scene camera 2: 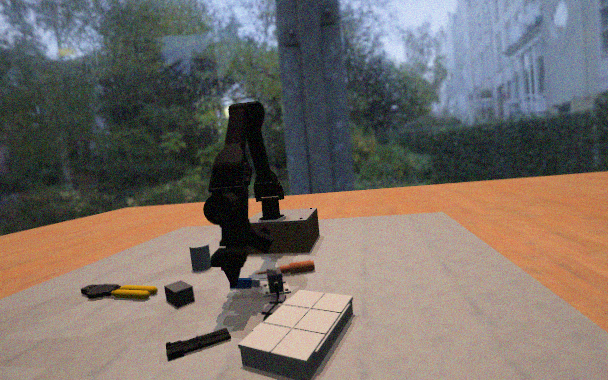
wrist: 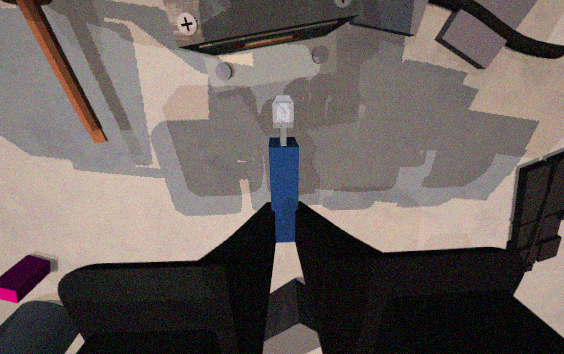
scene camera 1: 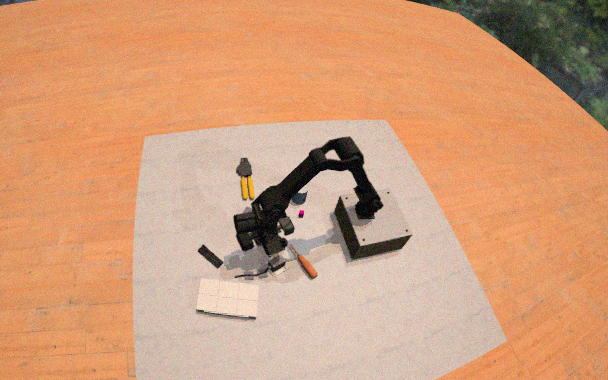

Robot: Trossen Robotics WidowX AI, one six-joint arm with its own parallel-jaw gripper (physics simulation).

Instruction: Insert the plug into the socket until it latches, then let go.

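Where they show: gripper, fingertip midpoint: (scene camera 2: 234, 285) (wrist: 283, 209); arm's base, origin of the base link: (scene camera 2: 271, 217) (scene camera 1: 364, 211).
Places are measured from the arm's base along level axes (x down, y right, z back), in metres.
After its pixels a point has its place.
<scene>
My gripper (scene camera 2: 234, 285) @[z -0.358, x 0.081, y -0.081 m] (wrist: 283, 209) @[z -0.358, x 0.081, y -0.081 m] is shut on the blue plug (scene camera 2: 244, 283) @[z -0.354, x 0.077, y -0.105 m] (wrist: 284, 175) @[z -0.347, x 0.069, y -0.105 m], low over the mat. The plug's clear tip (wrist: 283, 112) @[z -0.337, x 0.073, y -0.128 m] points away from the fingers, toward the socket. The dark socket housing (scene camera 1: 276, 263) @[z -0.317, x 0.060, y -0.171 m] (scene camera 2: 274, 281) @[z -0.338, x 0.074, y -0.172 m] (wrist: 275, 22) @[z -0.324, x 0.060, y -0.150 m] stands on a pale base with round studs, its black cable (scene camera 1: 255, 273) @[z -0.386, x 0.098, y -0.195 m] (wrist: 525, 45) @[z -0.432, x 0.098, y -0.198 m] leading off one side. In the wrist view the tip is apart from the housing, with a gap between them. The housing's top edge is cut off there. In scene camera 1 the arm hides the plug and fingertips.
An orange screwdriver (scene camera 1: 306, 265) @[z -0.216, x 0.078, y -0.169 m] (scene camera 2: 298, 267) @[z -0.219, x 0.086, y -0.178 m] (wrist: 60, 70) @[z -0.249, x 0.088, y -0.106 m] lies beside the socket. A tiled block (scene camera 1: 227, 298) @[z -0.477, x 0.070, y -0.296 m] (scene camera 2: 300, 320) @[z -0.486, x 0.070, y -0.293 m] and a black bar (scene camera 1: 210, 255) @[z -0.542, x 0.097, y -0.129 m] (scene camera 2: 198, 344) @[z -0.554, x 0.093, y -0.142 m] lie nearby. Yellow-handled pliers (scene camera 1: 248, 187) @[z -0.413, x 0.088, y 0.172 m] (scene camera 2: 135, 291) @[z -0.431, x 0.085, y 0.151 m], a magenta block (scene camera 1: 301, 214) @[z -0.214, x 0.084, y 0.046 m] (wrist: 25, 275) @[z -0.217, x 0.090, y 0.046 m], a dark cube (scene camera 2: 179, 294) @[z -0.434, x 0.077, y 0.009 m] and a grey cylinder (scene camera 2: 200, 258) @[z -0.236, x 0.067, y 0.117 m] also show.
</scene>
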